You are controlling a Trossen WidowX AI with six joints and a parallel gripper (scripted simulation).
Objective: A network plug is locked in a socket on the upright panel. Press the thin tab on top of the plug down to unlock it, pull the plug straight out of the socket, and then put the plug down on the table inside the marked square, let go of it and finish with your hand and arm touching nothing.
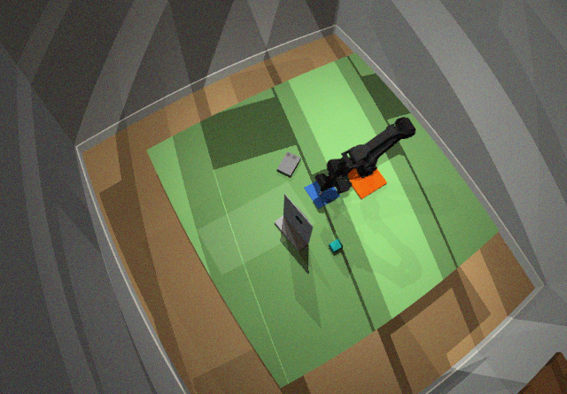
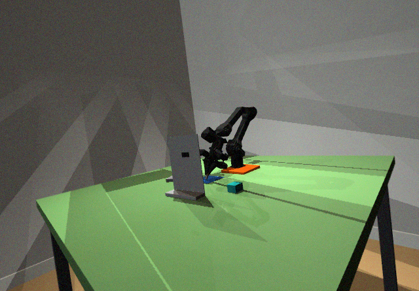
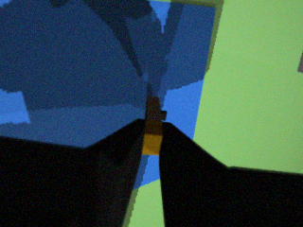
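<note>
The blue marked square is 20 mm below my gripper tip and 10 mm behind it. Also, from my gripper tip: yellow plug right at my gripper tip; small cyan cube 260 mm to the left, 50 mm ahead, 10 mm below.
</note>
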